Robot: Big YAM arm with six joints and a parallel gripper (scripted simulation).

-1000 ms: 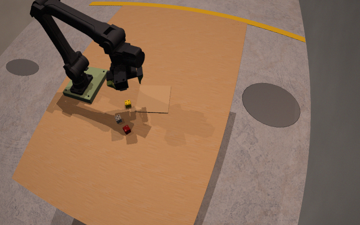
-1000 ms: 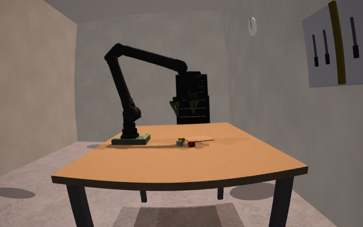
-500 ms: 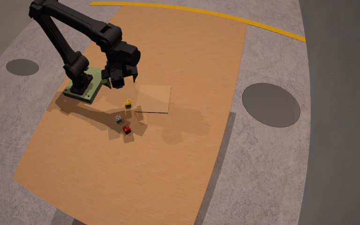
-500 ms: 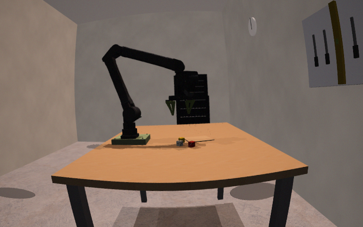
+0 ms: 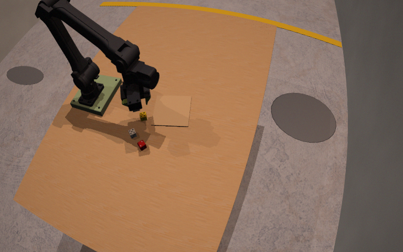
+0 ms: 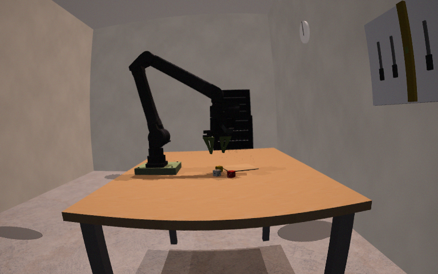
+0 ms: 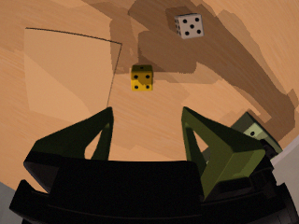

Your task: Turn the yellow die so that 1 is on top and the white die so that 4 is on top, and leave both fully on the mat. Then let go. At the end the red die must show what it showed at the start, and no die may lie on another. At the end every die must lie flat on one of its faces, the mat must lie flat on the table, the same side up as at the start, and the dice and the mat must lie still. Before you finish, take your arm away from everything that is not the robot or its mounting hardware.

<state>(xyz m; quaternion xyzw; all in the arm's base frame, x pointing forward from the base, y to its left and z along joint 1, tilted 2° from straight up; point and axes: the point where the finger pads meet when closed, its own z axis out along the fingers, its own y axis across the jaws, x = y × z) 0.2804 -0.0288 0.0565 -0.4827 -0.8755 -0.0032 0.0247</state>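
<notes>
Right now the yellow die is 80 mm below my hand and 10 mm ahead of it. The rest, counted from my hand: tan mat 100 mm ahead, 90 mm below, 70 mm to the left; then red die 120 mm to the right, 80 mm below, 50 mm ahead; then white die 80 mm to the right, 80 mm below.
</notes>
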